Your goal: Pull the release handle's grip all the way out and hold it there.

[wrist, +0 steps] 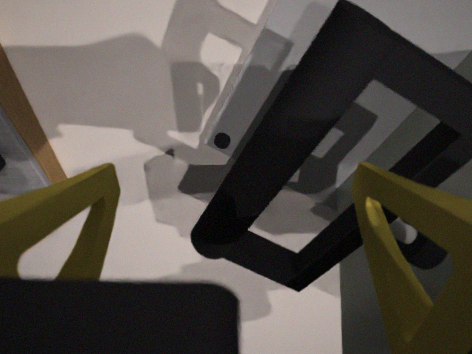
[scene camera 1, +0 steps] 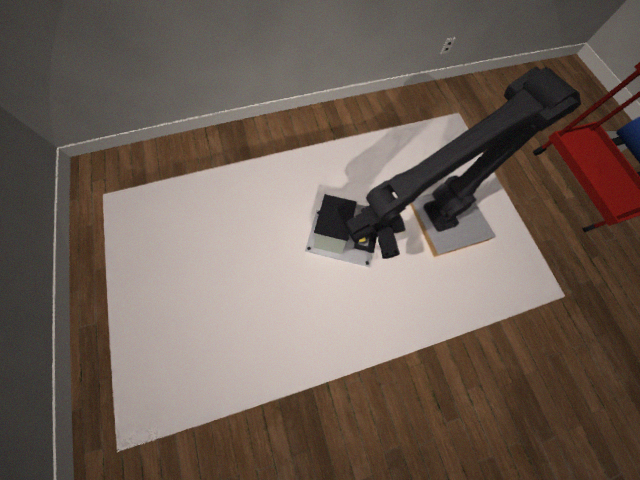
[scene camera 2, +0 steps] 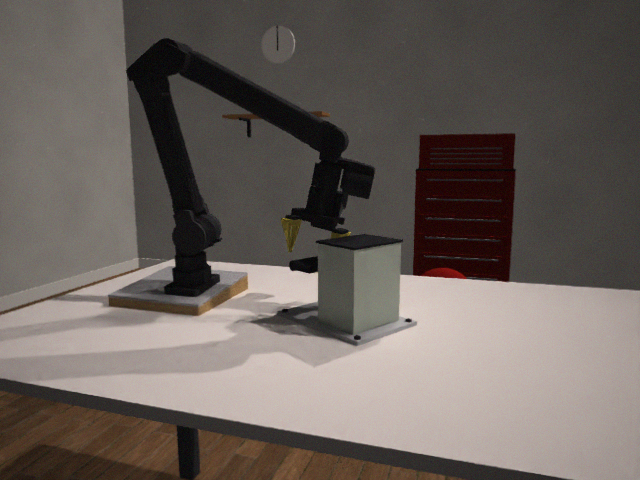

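Observation:
The release handle [scene camera 1: 370, 248] [scene camera 2: 302, 265] [wrist: 280, 130] is a black rectangular loop standing out from the side of a pale green housing [scene camera 1: 330, 243] [scene camera 2: 336, 289] with a black top. Its thick grip bar runs diagonally between the fingers in the wrist view. My gripper [scene camera 2: 313, 248] [wrist: 235, 176] is open, with yellow fingers pointing down and nothing between them. The fingertips are a little above the handle in scene camera 2. One finger is on the outer side of the grip; the other is over the loop near the housing, its tip hidden behind the housing in scene camera 2.
The housing stands on a grey bolted plate [scene camera 1: 351, 258] [scene camera 2: 382, 332] [wrist: 250, 107] on the white table [scene camera 1: 232, 320] [scene camera 2: 491, 372]. The arm's wood-edged base board [scene camera 1: 465, 235] [scene camera 2: 149, 303] is beside it. A red cart [scene camera 1: 594, 175] and a red drawer cabinet [scene camera 2: 465, 206] stand beyond the table.

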